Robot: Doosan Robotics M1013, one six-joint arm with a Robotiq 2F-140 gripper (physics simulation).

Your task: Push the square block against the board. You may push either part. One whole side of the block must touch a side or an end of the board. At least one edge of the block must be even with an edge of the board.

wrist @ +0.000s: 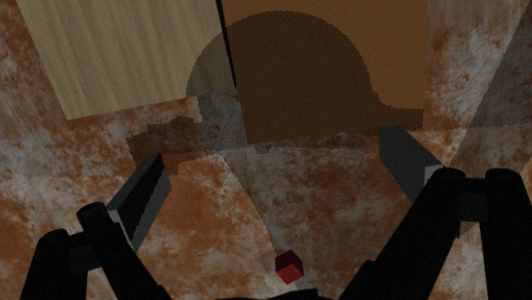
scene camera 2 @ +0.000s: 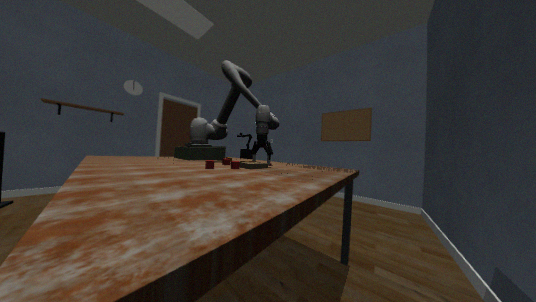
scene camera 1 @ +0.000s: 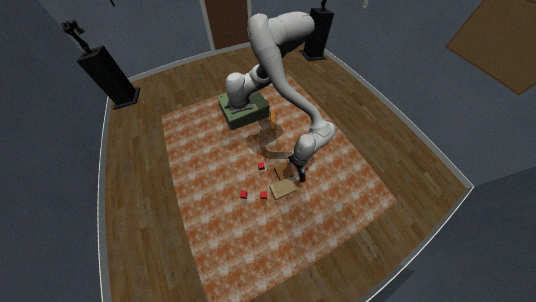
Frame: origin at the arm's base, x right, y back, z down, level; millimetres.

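Where they show: gripper, between the fingertips: (wrist: 269, 155) (scene camera 1: 294, 173); arm's base, origin of its link: (scene camera 2: 199, 146) (scene camera 1: 240, 104).
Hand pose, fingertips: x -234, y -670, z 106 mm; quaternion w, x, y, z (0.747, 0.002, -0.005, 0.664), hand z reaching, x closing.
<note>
Things, the pixels of their top centre, and the offset from my fingertips. Level surfaces: height alone.
- brown square block, centre of its top: (wrist: 327, 42) (scene camera 1: 284, 171) dz -15, dx +70, dy +33 mm
- pale wooden board, centre of its top: (scene camera 2: 254, 162) (scene camera 1: 283, 187) dz -15, dx +116, dy -77 mm
- orange upright piece, centre of its top: (scene camera 1: 272, 118) dz -16, dx -2, dy +514 mm
- patterned table, height of its surface: dz +15 mm
The brown square block (scene camera 1: 283, 171) (wrist: 320, 65) lies flat beside the pale wooden board (scene camera 1: 283, 189) (scene camera 2: 254, 165) (wrist: 135, 50). In the wrist view a thin black line runs between their facing sides; whether they touch cannot be told. Their near edges are not even: the block's near edge sits lower in the wrist view than the board's. My gripper (scene camera 1: 298, 178) (scene camera 2: 262, 161) (wrist: 269, 155) is open and empty, low at the near edges of both parts. In the wrist view its right fingertip overlaps the block's near edge; contact cannot be told. The left fingertip is below the board.
Red cubes (scene camera 1: 261, 166) (scene camera 1: 243, 194) (scene camera 1: 263, 195) (scene camera 2: 209, 164) (scene camera 2: 235, 164) (wrist: 289, 267) lie around the parts. An orange upright piece (scene camera 1: 273, 119) stands near the green robot base (scene camera 1: 245, 118). The patterned table (scene camera 1: 225, 250) (scene camera 2: 175, 215) carries all of these.
</note>
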